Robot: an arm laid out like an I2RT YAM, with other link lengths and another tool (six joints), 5 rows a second.
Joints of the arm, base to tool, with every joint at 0 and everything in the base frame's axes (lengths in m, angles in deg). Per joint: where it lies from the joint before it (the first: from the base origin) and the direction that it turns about. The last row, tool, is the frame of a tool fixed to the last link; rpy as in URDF.
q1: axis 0 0 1 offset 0.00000 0.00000 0.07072
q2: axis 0 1 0 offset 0.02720 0.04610 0.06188
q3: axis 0 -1 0 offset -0.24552 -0.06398 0.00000
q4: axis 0 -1 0 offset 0.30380 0.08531 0.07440
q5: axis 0 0 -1 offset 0.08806 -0.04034 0.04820
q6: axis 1 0 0 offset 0.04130 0.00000 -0.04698
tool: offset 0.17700 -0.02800 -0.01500 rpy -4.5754 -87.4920 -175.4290
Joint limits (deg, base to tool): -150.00..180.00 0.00..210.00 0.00..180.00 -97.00..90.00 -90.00..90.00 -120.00..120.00
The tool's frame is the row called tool.
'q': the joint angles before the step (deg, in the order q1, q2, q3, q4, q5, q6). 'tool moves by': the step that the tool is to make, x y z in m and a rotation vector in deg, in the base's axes. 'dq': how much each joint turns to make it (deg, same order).
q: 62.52, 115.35, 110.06, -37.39, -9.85, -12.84
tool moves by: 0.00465, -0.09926, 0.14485, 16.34, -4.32, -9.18
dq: -4.50, -30.53, -21.24, 8.04, 1.47, 6.30
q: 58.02, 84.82, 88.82, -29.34, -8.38, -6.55
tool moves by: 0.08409, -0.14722, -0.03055, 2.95, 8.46, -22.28
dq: -16.48, -14.56, -15.33, -1.09, 1.56, 10.13
